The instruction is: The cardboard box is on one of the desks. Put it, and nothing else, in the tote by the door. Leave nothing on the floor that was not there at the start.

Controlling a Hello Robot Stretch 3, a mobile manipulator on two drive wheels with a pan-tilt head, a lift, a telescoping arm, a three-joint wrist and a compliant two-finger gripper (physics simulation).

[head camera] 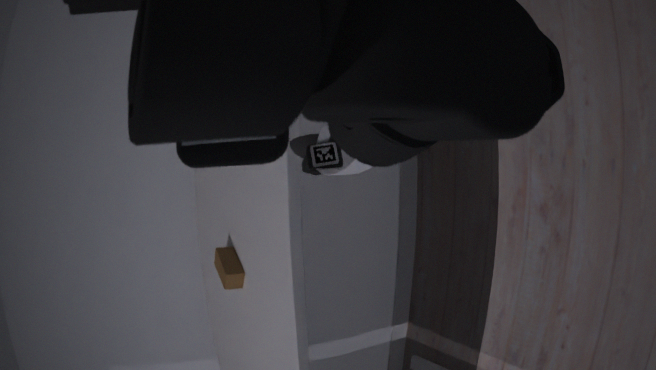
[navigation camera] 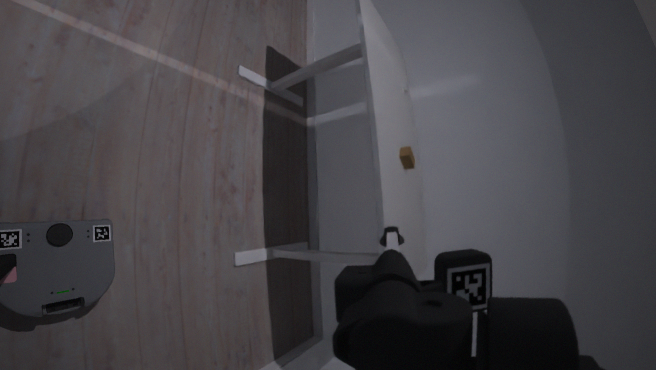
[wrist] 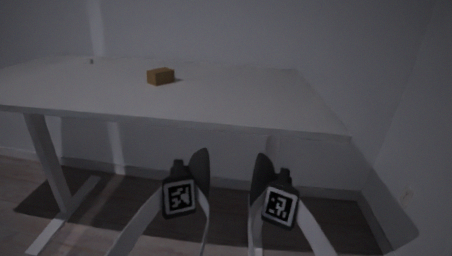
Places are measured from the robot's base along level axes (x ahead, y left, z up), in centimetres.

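Where they show: robot's base, origin of the base link: (navigation camera: 60, 233).
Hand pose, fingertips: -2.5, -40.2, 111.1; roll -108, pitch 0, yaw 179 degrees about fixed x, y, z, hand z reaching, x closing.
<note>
Each offset is from my fingertips to the top centre of the thing, as dx, dy, dz. "pt": to the spot under its first point. Level surfaces: height alone.
The cardboard box {+29.0, -73.3, -11.1} (head camera: 230, 268) (navigation camera: 407, 158) (wrist: 160, 76) is small and brown and lies on the white desk {dz -16.1} (head camera: 250, 210) (navigation camera: 392, 125) (wrist: 240, 100), towards its wall side. My gripper (navigation camera: 392, 238) (wrist: 230, 168) is open, with nothing between its fingers. In the wrist view it is in front of the desk's near edge, with the box beyond it and to the left, well apart. In the head camera view the dark wrist hides most of the gripper, and one finger's marker shows. The tote does not show in these views.
Desk legs {pt -19.8, -73.7, -64.9} (navigation camera: 325, 256) (wrist: 47, 160) stand under the desk, with feet reaching out over the wooden floor {dz -111.1} (head camera: 565, 225) (navigation camera: 165, 175). A tiny object (wrist: 91, 61) is on the desk's far left. A wall (head camera: 100, 200) (navigation camera: 490, 175) runs behind the desk. My base (navigation camera: 75, 270) is at lower left.
</note>
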